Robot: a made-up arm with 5 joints. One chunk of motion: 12 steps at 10 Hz.
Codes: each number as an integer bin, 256 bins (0 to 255) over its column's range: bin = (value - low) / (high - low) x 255, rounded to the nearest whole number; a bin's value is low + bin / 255 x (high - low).
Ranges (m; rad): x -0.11..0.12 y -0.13..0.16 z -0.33..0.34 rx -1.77..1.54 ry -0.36..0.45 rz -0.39..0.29
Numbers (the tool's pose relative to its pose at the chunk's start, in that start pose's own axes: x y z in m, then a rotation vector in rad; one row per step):
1: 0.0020 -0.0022 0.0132 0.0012 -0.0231 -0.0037
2: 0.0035 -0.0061 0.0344 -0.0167 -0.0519 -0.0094
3: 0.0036 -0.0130 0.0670 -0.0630 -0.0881 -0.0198
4: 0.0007 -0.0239 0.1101 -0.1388 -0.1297 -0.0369
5: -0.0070 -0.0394 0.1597 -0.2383 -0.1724 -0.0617
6: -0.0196 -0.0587 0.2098 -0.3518 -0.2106 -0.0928
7: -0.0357 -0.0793 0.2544 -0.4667 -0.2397 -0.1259
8: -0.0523 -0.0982 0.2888 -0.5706 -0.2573 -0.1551
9: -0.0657 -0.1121 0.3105 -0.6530 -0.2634 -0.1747
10: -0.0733 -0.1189 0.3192 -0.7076 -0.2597 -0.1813
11: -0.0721 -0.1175 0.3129 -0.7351 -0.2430 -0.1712
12: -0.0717 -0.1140 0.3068 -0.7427 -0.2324 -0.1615
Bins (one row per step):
1: 124 112 131 136 106 145
2: 126 109 139 135 97 143
3: 126 103 151 132 86 139
4: 123 93 168 126 73 132
5: 114 80 186 118 59 123
6: 100 63 205 109 47 111
7: 82 45 222 100 38 99
8: 64 28 236 92 32 88
9: 49 16 244 86 30 81
10: 41 10 247 82 32 78
11: 42 11 245 80 37 82
12: 42 14 242 79 40 86

